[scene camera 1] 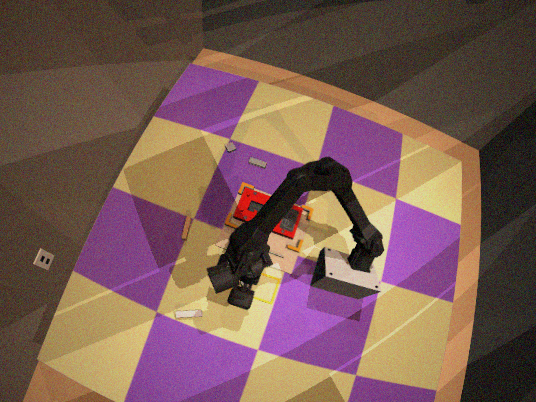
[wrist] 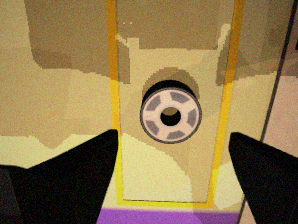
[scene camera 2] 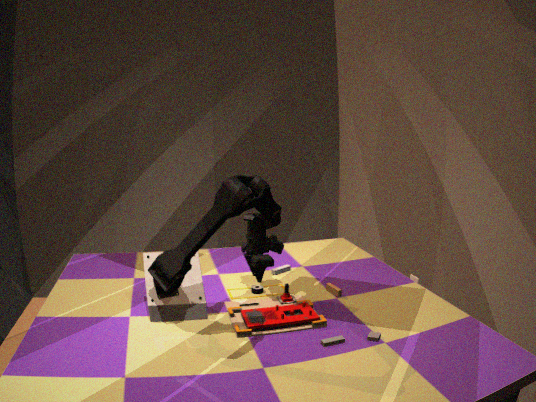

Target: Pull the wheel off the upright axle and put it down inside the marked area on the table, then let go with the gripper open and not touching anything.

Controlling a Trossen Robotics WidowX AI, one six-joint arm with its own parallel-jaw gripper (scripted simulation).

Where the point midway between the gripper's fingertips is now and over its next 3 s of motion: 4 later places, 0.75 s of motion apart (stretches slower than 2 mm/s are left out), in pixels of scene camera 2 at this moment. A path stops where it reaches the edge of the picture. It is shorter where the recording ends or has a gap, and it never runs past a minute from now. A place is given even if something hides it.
The gripper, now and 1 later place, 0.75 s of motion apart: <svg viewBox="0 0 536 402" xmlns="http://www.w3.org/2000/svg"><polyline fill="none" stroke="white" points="257,279 235,264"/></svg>
